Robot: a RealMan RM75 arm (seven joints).
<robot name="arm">
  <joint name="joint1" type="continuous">
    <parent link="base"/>
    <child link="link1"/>
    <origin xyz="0 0 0.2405" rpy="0 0 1.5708"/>
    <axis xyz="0 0 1"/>
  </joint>
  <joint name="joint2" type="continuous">
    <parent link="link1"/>
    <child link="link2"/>
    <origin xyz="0 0 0" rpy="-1.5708 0 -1.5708"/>
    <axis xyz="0 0 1"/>
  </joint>
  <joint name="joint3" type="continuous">
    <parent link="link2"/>
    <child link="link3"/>
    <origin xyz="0 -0.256 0" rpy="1.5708 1.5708 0"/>
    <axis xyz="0 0 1"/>
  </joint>
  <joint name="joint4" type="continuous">
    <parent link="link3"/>
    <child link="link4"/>
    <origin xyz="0 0 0" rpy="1.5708 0 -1.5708"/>
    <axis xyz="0 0 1"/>
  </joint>
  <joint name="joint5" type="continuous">
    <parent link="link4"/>
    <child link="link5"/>
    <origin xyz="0 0.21 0" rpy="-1.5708 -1.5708 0"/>
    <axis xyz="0 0 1"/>
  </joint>
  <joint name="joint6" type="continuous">
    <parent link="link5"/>
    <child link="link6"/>
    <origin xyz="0 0 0" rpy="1.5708 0 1.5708"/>
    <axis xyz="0 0 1"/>
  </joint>
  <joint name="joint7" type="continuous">
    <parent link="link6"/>
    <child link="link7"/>
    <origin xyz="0 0.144 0" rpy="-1.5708 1.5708 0"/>
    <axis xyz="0 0 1"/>
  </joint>
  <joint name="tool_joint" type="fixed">
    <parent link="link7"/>
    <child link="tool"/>
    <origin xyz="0 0 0" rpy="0 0 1.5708"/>
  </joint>
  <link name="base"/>
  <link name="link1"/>
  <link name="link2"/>
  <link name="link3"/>
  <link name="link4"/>
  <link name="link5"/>
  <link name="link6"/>
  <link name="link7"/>
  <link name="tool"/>
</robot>
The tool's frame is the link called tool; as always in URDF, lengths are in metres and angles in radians. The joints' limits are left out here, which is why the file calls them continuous.
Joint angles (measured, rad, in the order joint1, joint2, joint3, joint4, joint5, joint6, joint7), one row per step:
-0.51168, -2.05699, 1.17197, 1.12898, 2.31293, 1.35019, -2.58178
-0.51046, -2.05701, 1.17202, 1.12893, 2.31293, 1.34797, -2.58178
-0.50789, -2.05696, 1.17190, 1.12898, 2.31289, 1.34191, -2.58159
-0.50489, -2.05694, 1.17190, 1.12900, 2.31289, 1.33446, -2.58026
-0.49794, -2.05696, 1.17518, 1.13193, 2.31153, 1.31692, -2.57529
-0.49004, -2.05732, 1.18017, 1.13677, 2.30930, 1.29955, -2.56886
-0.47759, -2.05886, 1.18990, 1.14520, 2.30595, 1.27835, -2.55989
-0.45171, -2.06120, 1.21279, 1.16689, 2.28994, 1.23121, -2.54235
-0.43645, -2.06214, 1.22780, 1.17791, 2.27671, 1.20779, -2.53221
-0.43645, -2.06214, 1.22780, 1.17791, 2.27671, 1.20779, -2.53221
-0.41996, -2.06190, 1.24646, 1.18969, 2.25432, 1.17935, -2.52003
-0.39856, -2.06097, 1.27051, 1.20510, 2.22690, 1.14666, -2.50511
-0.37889, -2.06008, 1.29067, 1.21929, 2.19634, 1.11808, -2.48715
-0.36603, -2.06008, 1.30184, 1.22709, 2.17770, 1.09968, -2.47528
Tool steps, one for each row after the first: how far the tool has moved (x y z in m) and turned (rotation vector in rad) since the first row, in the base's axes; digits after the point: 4 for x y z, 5 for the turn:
-0.0005, 0.0000, 0.0001, 0.00212, 0.00017, 0.00095
-0.0014, 0.0003, 0.0004, 0.00822, 0.00069, 0.00255
-0.0026, 0.0006, 0.0008, 0.01540, 0.00176, 0.00332
-0.0042, 0.0014, 0.0015, 0.03117, 0.00533, -0.00074
-0.0055, 0.0019, 0.0020, 0.04617, 0.00924, -0.00761
-0.0069, 0.0018, 0.0019, 0.06236, 0.01469, -0.01806
-0.0077, 0.0021, 0.0023, 0.10046, 0.01909, -0.04430
-0.0078, 0.0015, 0.0019, 0.11689, 0.01801, -0.05829
-0.0078, 0.0015, 0.0019, 0.11689, 0.01801, -0.05829
-0.0068, 0.0012, 0.0014, 0.13680, 0.01129, -0.07591
-0.0057, 0.0001, 0.0008, 0.15875, 0.00359, -0.09673
-0.0041, -0.0010, 0.0005, 0.17912, -0.00805, -0.11775
-0.0036, -0.0018, 0.0004, 0.19281, -0.01544, -0.12879

